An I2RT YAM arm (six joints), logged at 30 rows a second.
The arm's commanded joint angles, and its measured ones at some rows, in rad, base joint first. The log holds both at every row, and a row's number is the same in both.
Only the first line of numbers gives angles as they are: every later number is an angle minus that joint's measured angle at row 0.
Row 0, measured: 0.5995, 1.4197, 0.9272, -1.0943, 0.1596, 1.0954
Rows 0 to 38, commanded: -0.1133, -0.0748, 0.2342, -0.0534, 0.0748, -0.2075; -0.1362, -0.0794, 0.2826, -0.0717, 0.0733, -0.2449; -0.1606, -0.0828, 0.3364, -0.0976, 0.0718, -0.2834; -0.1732, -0.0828, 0.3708, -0.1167, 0.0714, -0.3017; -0.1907, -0.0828, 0.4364, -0.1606, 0.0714, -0.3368; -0.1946, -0.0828, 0.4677, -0.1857, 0.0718, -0.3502; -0.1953, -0.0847, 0.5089, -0.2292, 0.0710, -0.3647; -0.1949, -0.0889, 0.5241, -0.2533, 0.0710, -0.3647; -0.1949, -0.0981, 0.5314, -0.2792, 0.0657, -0.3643; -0.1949, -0.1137, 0.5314, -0.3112, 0.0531, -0.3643; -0.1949, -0.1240, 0.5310, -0.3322, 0.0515, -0.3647; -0.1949, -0.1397, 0.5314, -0.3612, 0.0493, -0.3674; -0.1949, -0.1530, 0.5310, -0.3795, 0.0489, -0.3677; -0.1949, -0.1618, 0.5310, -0.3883, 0.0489, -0.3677; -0.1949, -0.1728, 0.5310, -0.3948, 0.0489, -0.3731; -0.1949, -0.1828, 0.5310, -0.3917, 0.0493, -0.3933; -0.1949, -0.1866, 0.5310, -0.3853, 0.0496, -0.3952; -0.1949, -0.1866, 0.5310, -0.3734, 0.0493, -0.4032; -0.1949, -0.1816, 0.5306, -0.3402, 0.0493, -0.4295; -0.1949, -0.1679, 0.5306, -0.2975, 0.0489, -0.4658; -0.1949, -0.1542, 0.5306, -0.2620, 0.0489, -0.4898; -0.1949, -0.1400, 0.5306, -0.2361, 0.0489, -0.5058; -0.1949, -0.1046, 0.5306, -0.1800, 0.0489, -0.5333; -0.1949, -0.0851, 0.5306, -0.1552, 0.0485, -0.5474; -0.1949, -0.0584, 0.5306, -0.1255, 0.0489, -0.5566; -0.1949, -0.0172, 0.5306, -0.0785, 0.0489, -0.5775; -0.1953, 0.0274, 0.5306, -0.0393, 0.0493, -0.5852; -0.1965, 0.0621, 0.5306, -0.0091, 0.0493, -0.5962; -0.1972, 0.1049, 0.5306, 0.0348, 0.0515, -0.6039; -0.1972, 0.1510, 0.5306, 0.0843, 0.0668, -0.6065; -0.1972, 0.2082, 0.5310, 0.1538, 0.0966, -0.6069; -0.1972, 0.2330, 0.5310, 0.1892, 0.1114, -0.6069; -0.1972, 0.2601, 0.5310, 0.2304, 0.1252, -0.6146; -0.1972, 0.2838, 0.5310, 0.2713, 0.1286, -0.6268; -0.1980, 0.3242, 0.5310, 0.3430, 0.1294, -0.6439; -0.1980, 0.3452, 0.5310, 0.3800, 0.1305, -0.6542; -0.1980, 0.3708, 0.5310, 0.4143, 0.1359, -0.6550; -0.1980, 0.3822, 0.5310, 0.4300, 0.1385, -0.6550; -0.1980, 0.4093, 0.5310, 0.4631, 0.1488, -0.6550
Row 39, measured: -0.1873, 0.3601, 0.5092, 0.4090, 0.0882, -0.6287
